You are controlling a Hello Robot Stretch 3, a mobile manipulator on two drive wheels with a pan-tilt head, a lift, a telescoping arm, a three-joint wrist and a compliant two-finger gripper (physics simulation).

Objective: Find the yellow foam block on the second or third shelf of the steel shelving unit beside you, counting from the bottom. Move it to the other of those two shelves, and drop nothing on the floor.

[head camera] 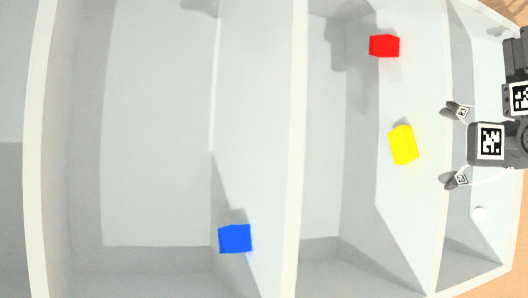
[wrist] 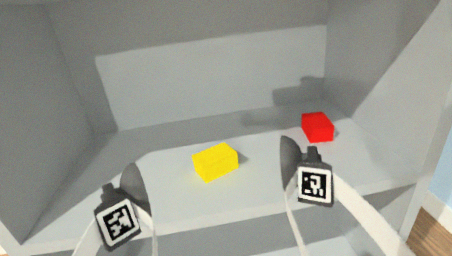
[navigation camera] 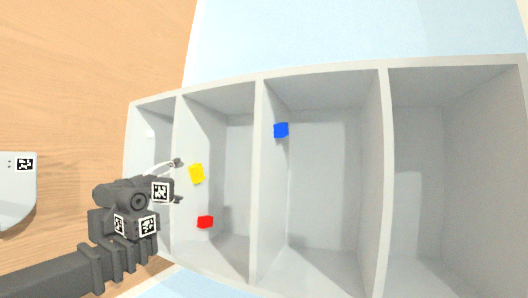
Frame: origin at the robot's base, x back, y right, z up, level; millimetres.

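Seen in the pictures: gripper, fingertip midpoint: (head camera: 443, 145) (navigation camera: 180, 180).
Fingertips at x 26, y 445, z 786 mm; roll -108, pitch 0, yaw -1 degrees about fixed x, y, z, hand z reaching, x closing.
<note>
Pixels of each thing's top centre, then the offset from my fingertips to it. Level surfaces: height alone.
- yellow foam block at its top centre: (head camera: 397, 144) (navigation camera: 199, 173) dx +17, dy +329, dz -207 mm
- third shelf at its surface level: dz +205 mm
- blue block at its top centre: (head camera: 224, 240) (navigation camera: 285, 129) dx -213, dy +390, dz +250 mm
- red block at its top centre: (head camera: 378, 44) (navigation camera: 208, 222) dx +315, dy +398, dz -207 mm
- small white ball at its top centre: (head camera: 477, 215) (navigation camera: 151, 133) dx -222, dy +334, dz -685 mm
The yellow foam block (head camera: 403, 145) (navigation camera: 196, 173) (wrist: 215, 162) lies a little turned on the second shelf from the bottom of the shelving unit (head camera: 297, 100) (navigation camera: 384, 150), set back from the front edge. My gripper (head camera: 446, 146) (navigation camera: 177, 181) (wrist: 212, 168) is open, with nothing between its fingers. Its fingertips are at the front edge of that shelf, one to each side of the block and short of it. The third shelf (head camera: 255, 125) (navigation camera: 274, 175) holds a blue block (head camera: 235, 239) (navigation camera: 281, 130) near one end.
A red block (head camera: 384, 46) (navigation camera: 205, 221) (wrist: 317, 127) lies on the second shelf, beyond the right finger in the wrist view. A small white ball (head camera: 479, 213) (navigation camera: 150, 133) lies on the bottom shelf. Boards and side walls enclose each compartment.
</note>
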